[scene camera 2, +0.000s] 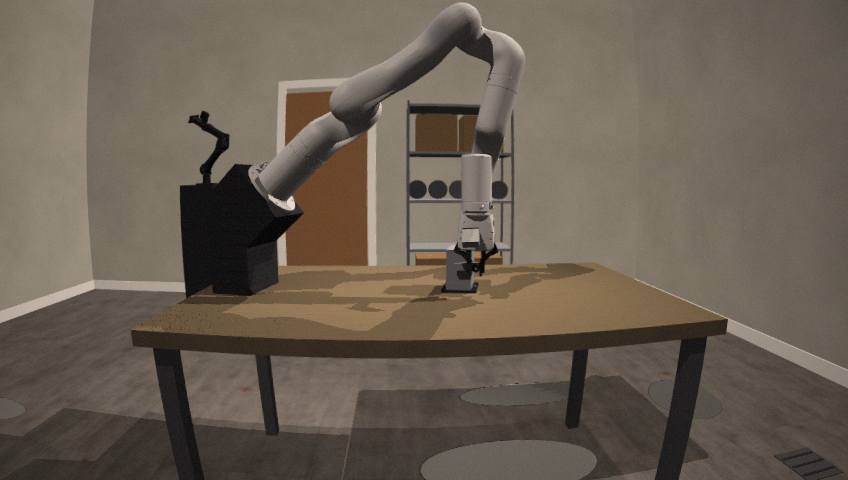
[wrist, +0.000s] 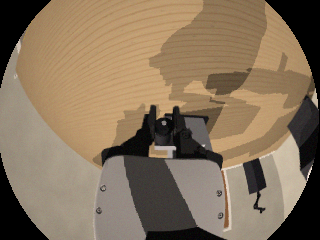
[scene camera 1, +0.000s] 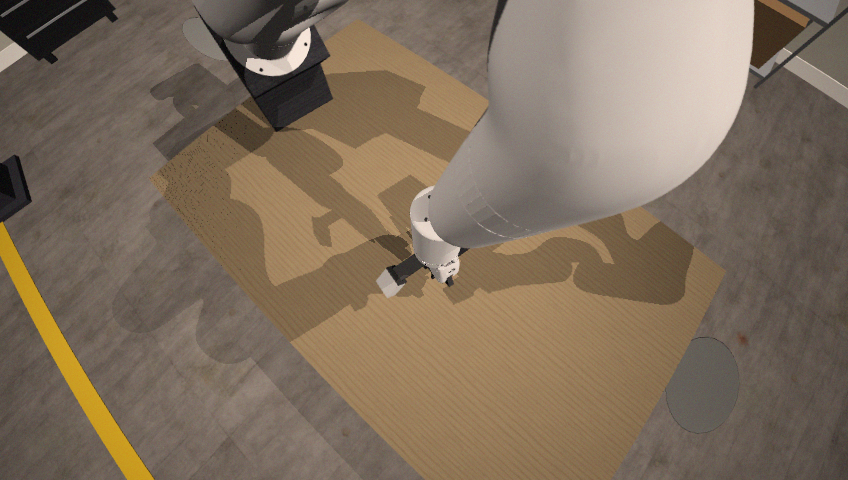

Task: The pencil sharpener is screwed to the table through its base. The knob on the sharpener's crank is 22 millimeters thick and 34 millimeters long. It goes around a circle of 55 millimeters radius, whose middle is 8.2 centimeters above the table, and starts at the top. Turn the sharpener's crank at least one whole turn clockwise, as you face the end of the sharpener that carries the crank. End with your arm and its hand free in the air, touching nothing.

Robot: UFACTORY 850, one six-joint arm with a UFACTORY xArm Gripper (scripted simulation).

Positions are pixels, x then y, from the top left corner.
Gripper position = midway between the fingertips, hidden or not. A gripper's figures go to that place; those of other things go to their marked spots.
Labels:
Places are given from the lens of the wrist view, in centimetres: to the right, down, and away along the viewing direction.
my gripper (wrist: 164,113): 1, -1, 14
pencil sharpener (wrist: 195,124): 8, 1, 21

